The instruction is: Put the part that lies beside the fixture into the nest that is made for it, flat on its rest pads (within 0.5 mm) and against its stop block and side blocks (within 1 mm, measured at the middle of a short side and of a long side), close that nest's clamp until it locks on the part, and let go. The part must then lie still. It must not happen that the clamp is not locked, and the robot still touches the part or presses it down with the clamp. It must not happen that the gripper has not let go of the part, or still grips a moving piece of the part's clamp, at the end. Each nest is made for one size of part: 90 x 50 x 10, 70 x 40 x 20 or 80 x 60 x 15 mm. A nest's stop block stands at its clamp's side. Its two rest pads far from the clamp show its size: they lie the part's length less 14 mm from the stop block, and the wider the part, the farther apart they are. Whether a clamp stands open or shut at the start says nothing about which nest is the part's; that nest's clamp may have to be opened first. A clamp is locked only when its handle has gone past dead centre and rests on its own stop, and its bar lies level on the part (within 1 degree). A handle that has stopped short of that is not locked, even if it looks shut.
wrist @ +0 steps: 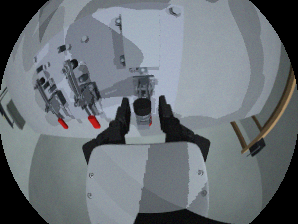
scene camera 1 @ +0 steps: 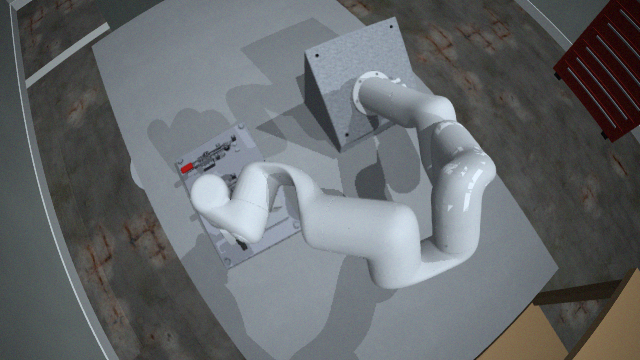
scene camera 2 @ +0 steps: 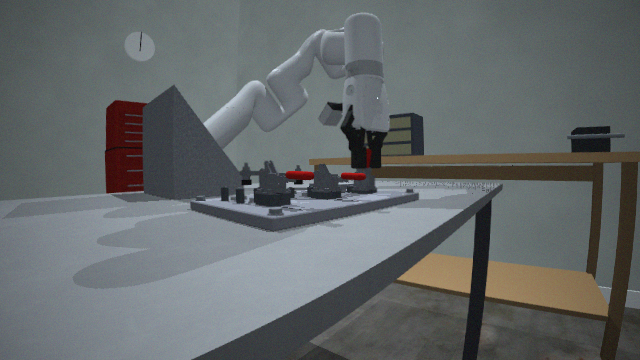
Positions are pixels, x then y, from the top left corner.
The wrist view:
gripper: 144, 103
pale flat part: 141, 33
grey fixture plate: 100, 54
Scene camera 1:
grey fixture plate: 233, 162
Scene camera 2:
gripper: 366, 168
